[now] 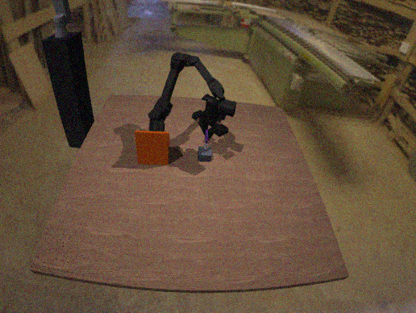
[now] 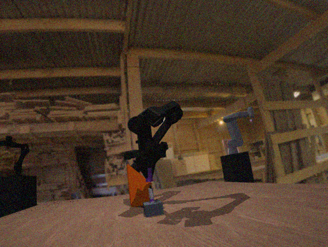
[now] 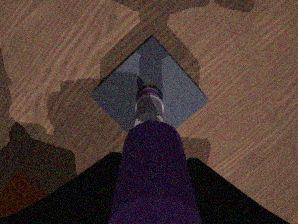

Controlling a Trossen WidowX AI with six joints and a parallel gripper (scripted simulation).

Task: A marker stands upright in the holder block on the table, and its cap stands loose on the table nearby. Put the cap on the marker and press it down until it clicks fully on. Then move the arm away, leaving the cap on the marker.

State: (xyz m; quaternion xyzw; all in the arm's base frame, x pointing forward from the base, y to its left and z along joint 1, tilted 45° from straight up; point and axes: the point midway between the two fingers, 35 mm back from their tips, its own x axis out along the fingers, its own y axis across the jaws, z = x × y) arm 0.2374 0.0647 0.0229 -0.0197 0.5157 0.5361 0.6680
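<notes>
The purple cap lies 1 cm above my gripper tip. Round my gripper tip: holder block: 11 cm below.
</notes>
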